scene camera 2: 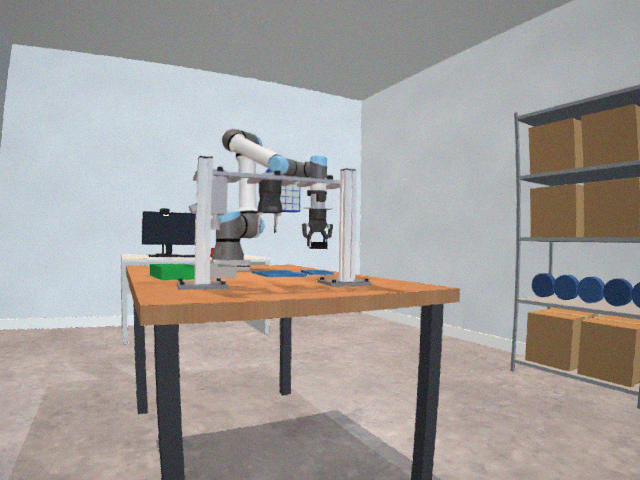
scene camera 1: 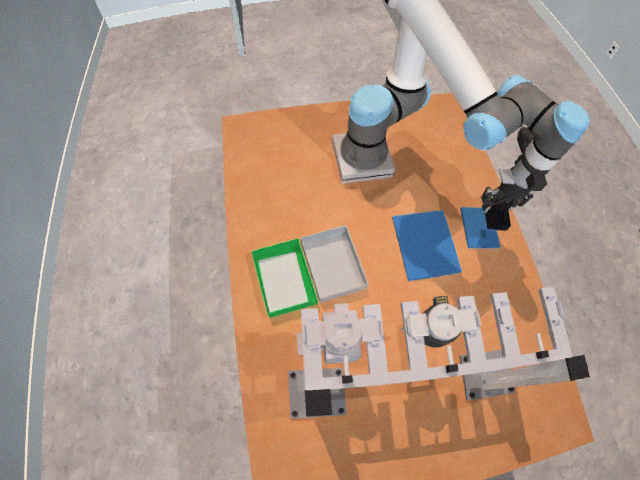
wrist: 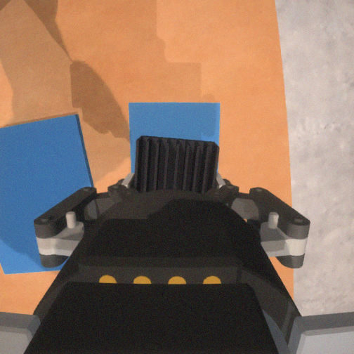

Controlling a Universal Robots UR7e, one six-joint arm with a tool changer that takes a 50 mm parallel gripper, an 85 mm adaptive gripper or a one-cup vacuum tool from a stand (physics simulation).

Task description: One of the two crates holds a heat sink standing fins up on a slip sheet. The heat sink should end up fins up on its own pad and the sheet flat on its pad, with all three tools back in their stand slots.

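Pixels of known places: hand at its tool point: (scene camera 2: 317,205); arm's base at its link origin: (scene camera 2: 228,259) (scene camera 1: 364,151).
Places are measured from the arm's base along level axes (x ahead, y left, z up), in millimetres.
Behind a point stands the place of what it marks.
The black heat sink (scene camera 1: 498,217) {x 318, y 326, z 87 mm} (scene camera 2: 317,245) {x 338, y 312, z 77 mm} (wrist: 176,164) is held fins up between the fingertips of my gripper (scene camera 2: 317,241), which is shut on it. Both are in the air above the small blue pad (scene camera 1: 473,227) {x 286, y 308, z -36 mm} (scene camera 2: 318,272) {x 352, y 312, z -37 mm} (wrist: 175,117). The larger blue pad (scene camera 1: 426,245) {x 331, y 140, z -36 mm} (scene camera 2: 279,273) {x 381, y 130, z -36 mm} (wrist: 40,190) lies beside it. The white slip sheet (scene camera 1: 283,283) {x 403, y -285, z -41 mm} lies in the green crate (scene camera 1: 276,248) {x 303, y -297, z -24 mm} (scene camera 2: 171,271) {x 489, y -295, z -17 mm}. The grey crate (scene camera 1: 336,263) {x 357, y -131, z -43 mm} (scene camera 2: 223,270) {x 450, y -107, z -17 mm} stands against the green one. Two tools (scene camera 1: 343,334) {x 616, y -168, z 302 mm} (scene camera 1: 444,321) {x 616, y 13, z 302 mm} hang in the stand (scene camera 1: 392,381) {x 705, y -96, z 296 mm}; the slot at its right end holds no tool.
The tool stand's two posts (scene camera 2: 203,222) {x 736, y -223, z 141 mm} (scene camera 2: 347,227) {x 761, y 226, z 140 mm} rise from the table's front part, and its rail spans between them. The arm's base (scene camera 1: 366,165) {x 74, y -7, z 24 mm} stands at the back of the table. The table's right edge runs close beside the small pad.
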